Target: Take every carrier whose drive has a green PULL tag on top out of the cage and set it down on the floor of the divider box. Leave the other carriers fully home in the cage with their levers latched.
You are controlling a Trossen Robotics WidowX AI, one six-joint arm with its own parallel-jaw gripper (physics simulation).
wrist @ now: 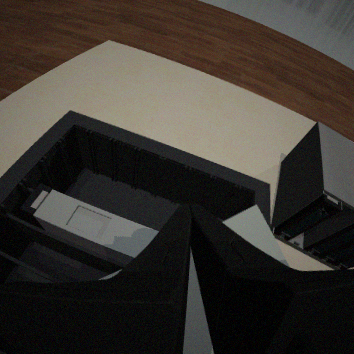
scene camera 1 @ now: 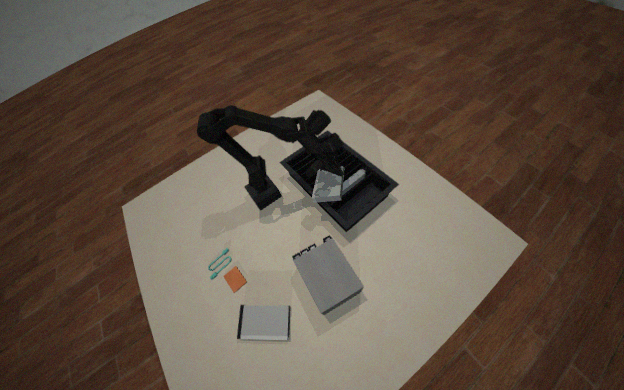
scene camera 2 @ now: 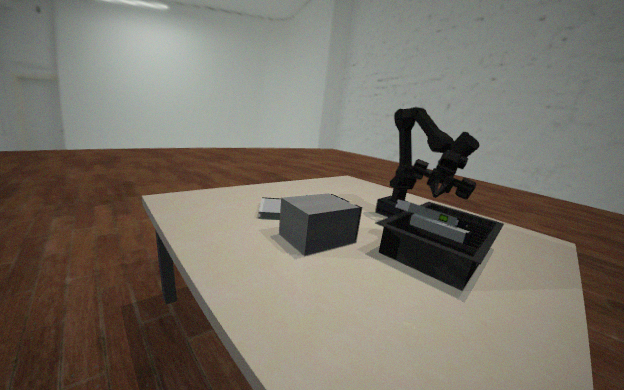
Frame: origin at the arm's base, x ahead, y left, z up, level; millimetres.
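Seen in the pictures: gripper, between the fingertips: (wrist: 188,211) (scene camera 1: 342,175) (scene camera 2: 434,196); arm's base, origin of its link: (scene camera 1: 260,185).
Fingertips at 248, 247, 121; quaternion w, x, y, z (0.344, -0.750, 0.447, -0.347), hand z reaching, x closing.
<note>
Pixels of each thing's middle, then the offset from my fingertips to it, as dx, dy, dz. "spot": a spot on its surface instead.
- divider box, middle of its body: (wrist: 91,334) (scene camera 2: 442,241) (scene camera 1: 336,181) -81, +29, -150
- green tag, middle of its body: (scene camera 2: 443,218) -35, +28, -63
- second grey carrier, middle of its body: (wrist: 123,251) (scene camera 2: 436,239) (scene camera 1: 349,188) -1, +35, -122
- cage, middle of its body: (wrist: 326,196) (scene camera 2: 319,223) (scene camera 1: 327,275) +217, -236, -132
- flat silver unit, middle of its body: (scene camera 1: 264,321) (scene camera 2: 274,207) +212, -497, -168
- orange square, a spot on its surface: (scene camera 1: 235,279) spot: +22, -522, -176
- teal cable, middle of its body: (scene camera 1: 219,263) -72, -551, -176
My gripper (scene camera 1: 341,168) (scene camera 2: 437,193) (wrist: 188,211) is shut and empty, fingertips together, above the divider box (scene camera 1: 371,208) (scene camera 2: 425,263) (wrist: 170,154). A grey carrier (scene camera 1: 327,186) (scene camera 2: 420,212) (wrist: 254,229) with a green tag (scene camera 2: 443,218) is tilted in the box, one end raised over the rim on the arm's side. The fingers partly hide it in the wrist view. A second grey carrier (scene camera 1: 355,180) (scene camera 2: 437,229) (wrist: 107,222) stands beside it, lower in the box. The cage (scene camera 1: 327,275) (scene camera 2: 330,225) (wrist: 300,175) stands apart; its carriers and levers are mostly hidden.
A flat silver unit (scene camera 1: 265,322) (scene camera 2: 270,206) lies beyond the cage. An orange square (scene camera 1: 235,279) and a teal cable (scene camera 1: 220,264) lie on the table on the arm's side. Dark divider ribs line the box, and its rim stands close to the gripper.
</note>
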